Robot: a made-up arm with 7 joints.
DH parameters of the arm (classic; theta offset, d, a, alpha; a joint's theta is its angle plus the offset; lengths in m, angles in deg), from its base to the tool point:
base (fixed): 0 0.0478 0 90
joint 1: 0 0.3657 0.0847 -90
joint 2: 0 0.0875 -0.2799 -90
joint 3: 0 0.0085 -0.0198 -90
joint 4: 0 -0.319 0.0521 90
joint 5: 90 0.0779 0.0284 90
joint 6: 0 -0.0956 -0.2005 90
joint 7: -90 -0.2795 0.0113 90
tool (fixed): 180 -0.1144 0 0
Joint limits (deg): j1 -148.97..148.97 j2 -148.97..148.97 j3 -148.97..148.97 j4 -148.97..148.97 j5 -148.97..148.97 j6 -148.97..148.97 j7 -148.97..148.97
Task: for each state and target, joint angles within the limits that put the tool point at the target. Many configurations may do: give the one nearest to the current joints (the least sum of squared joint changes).
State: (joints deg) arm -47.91 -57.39 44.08 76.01 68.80 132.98 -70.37
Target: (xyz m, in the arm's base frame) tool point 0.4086 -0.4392 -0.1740
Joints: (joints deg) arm -79.87 -48.40 88.43 93.56 58.07 148.97 -68.16
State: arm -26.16 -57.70 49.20 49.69 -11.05 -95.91 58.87
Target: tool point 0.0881 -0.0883 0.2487
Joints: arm -34.19 -52.91 58.22 40.66 26.29 -129.63 40.24
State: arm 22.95 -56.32 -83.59 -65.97 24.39 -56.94 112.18
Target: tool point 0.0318 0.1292 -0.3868
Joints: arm 31.68 -47.50 -91.83 -81.12 25.35 -42.29 125.02
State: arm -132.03 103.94 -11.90 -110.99 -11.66 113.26 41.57
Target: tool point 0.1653 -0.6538 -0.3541
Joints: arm -148.97 126.50 -12.49 -127.73 -12.94 148.97 58.78
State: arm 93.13 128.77 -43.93 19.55 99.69 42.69 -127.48
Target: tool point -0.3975 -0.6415 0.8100
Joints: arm 69.32 132.66 -60.69 29.20 91.08 52.51 -127.09
